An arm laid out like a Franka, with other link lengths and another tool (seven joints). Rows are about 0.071 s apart.
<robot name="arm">
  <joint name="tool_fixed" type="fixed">
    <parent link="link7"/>
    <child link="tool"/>
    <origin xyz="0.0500 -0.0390 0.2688" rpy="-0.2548 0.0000 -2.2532"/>
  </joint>
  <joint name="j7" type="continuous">
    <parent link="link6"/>
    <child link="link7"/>
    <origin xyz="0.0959 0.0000 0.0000" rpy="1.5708 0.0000 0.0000"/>
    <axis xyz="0 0 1"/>
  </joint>
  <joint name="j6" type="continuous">
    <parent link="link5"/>
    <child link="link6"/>
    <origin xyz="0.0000 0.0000 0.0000" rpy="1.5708 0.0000 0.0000"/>
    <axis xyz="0 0 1"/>
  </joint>
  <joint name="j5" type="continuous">
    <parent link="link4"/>
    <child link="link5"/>
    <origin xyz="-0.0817 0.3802 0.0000" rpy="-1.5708 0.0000 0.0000"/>
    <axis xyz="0 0 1"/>
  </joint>
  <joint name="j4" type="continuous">
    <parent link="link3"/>
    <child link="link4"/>
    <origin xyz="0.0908 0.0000 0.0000" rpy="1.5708 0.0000 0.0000"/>
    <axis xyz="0 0 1"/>
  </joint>
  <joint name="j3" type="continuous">
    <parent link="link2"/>
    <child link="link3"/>
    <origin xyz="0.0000 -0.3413 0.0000" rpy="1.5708 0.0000 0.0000"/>
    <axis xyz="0 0 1"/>
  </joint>
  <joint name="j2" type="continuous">
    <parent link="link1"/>
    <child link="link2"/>
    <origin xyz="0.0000 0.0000 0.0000" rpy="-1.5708 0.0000 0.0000"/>
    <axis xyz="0 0 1"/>
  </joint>
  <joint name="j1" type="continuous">
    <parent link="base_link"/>
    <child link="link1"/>
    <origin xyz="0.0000 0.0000 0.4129" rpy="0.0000 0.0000 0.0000"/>
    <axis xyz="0 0 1"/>
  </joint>
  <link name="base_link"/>
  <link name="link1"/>
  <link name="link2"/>
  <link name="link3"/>
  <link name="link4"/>
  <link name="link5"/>
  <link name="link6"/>
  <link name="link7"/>
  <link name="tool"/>
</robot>
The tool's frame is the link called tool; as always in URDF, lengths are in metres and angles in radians. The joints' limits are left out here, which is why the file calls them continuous.
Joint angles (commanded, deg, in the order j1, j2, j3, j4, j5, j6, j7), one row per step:
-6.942, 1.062, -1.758, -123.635, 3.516, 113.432, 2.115
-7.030, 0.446, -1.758, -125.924, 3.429, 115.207, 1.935
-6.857, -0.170, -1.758, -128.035, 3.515, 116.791, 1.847
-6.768, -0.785, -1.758, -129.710, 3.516, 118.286, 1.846
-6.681, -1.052, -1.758, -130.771, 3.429, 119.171, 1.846
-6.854, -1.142, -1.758, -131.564, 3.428, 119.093, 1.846
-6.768, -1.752, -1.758, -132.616, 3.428, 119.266, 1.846
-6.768, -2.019, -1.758, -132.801, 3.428, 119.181, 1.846
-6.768, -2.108, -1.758, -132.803, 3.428, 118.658, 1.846
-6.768, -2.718, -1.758, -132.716, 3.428, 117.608, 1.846
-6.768, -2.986, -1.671, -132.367, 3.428, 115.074, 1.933
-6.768, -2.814, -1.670, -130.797, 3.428, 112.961, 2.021
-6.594, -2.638, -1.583, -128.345, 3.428, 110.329, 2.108
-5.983, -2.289, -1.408, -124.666, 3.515, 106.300, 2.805
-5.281, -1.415, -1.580, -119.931, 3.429, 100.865, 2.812
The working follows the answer.
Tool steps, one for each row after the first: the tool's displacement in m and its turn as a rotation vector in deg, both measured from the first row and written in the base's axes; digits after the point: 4 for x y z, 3 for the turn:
-0.0078, -0.0002, -0.0093, -0.095, -0.095, 0.051
-0.0151, 0.0025, -0.0173, -0.063, -0.192, 0.182
-0.0196, 0.0037, -0.0222, -0.164, -0.613, 0.199
-0.0232, 0.0046, -0.0265, -0.269, -0.688, 0.301
-0.0300, 0.0040, -0.0319, -0.148, 0.084, 0.133
-0.0363, 0.0057, -0.0340, -0.095, 0.349, 0.213
-0.0376, 0.0060, -0.0332, -0.084, 0.350, 0.217
-0.0401, 0.0065, -0.0332, 0.005, 0.776, 0.242
-0.0433, 0.0073, -0.0287, 0.116, 1.115, 0.291
-0.0526, 0.0101, -0.0274, 0.482, 2.998, 0.415
-0.0509, 0.0103, -0.0200, 0.640, 3.698, 0.432
-0.0451, 0.0123, -0.0066, 0.745, 4.043, 0.737
-0.0376, 0.0188, 0.0131, 0.843, 4.769, 1.005
-0.0324, 0.0238, 0.0350, 1.088, 6.315, 1.856

Tool pose at each row, in the base's axes (x y z in m, rotation vector in deg; rounded; the steps above come from the unrounded poses):
0.5507, -0.0352, 0.3129, -93.693, -148.220, -16.779
0.5429, -0.0354, 0.3036, -93.681, -148.381, -16.742
0.5356, -0.0326, 0.2956, -93.522, -148.529, -16.861
0.5310, -0.0315, 0.2908, -93.647, -148.905, -17.111
0.5274, -0.0306, 0.2865, -93.565, -149.094, -17.041
0.5207, -0.0312, 0.2811, -93.538, -148.342, -16.512
0.5144, -0.0294, 0.2789, -93.341, -148.179, -16.336
0.5130, -0.0292, 0.2798, -93.332, -148.174, -16.350
0.5106, -0.0287, 0.2797, -93.151, -147.833, -16.078
0.5074, -0.0279, 0.2842, -92.955, -147.561, -15.913
0.4981, -0.0251, 0.2856, -92.144, -146.073, -14.701
0.4998, -0.0249, 0.2930, -91.873, -145.485, -14.284
0.5055, -0.0229, 0.3064, -91.340, -145.395, -14.096
0.5131, -0.0163, 0.3260, -90.749, -145.001, -13.572
0.5183, -0.0114, 0.3480, -89.117, -144.327, -12.495

